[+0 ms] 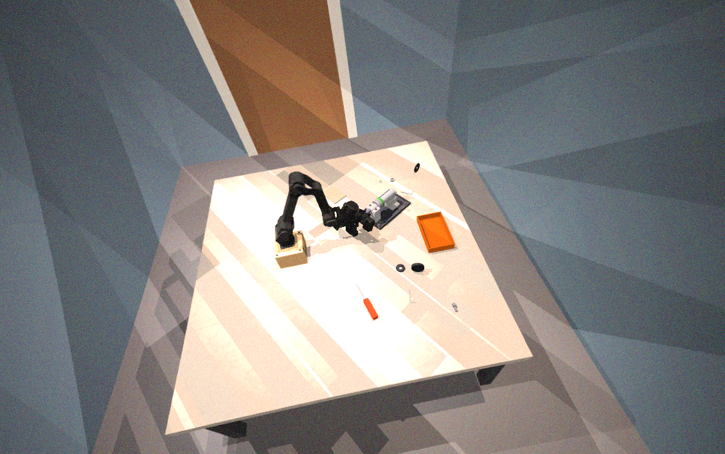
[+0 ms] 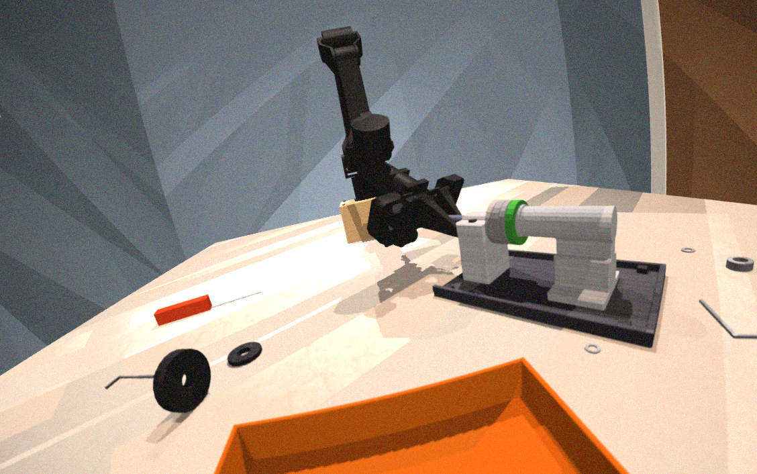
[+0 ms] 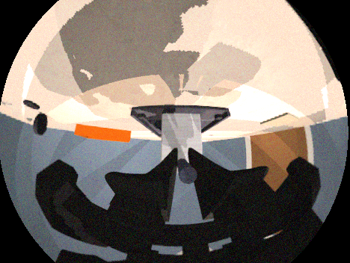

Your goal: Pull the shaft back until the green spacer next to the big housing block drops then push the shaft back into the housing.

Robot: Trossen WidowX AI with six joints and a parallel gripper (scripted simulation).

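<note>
My gripper tip is 5 cm short of the shaft, 3 cm to the right of it and 2 cm below it. The rest, counted from my gripper tip: orange tray (28 cm ahead, 16 cm to the right, 5 cm below); then grey spacer (5 cm ahead, 3 cm to the left, 2 cm above); then green spacer (7 cm ahead, 4 cm to the left, 2 cm above).
</note>
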